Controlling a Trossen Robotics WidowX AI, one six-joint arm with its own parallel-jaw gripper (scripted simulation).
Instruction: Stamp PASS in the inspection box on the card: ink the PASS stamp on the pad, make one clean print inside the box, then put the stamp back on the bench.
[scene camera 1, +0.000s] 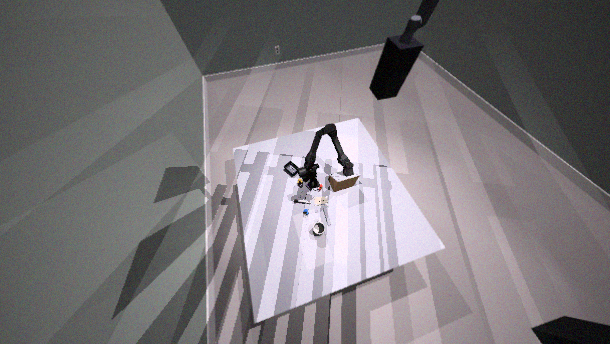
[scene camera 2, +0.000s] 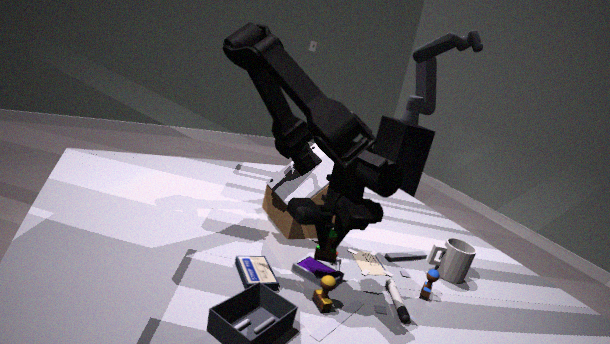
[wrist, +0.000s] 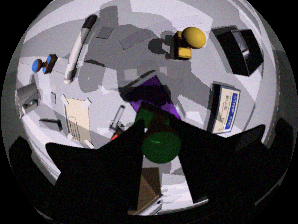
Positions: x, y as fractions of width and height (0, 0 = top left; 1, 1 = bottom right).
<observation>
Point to my gripper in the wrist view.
0.53, 0.55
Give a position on a white mug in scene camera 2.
0.75, 0.75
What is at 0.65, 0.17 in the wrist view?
A yellow-knobbed stamp.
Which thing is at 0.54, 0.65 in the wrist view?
A green-knobbed stamp.
</observation>
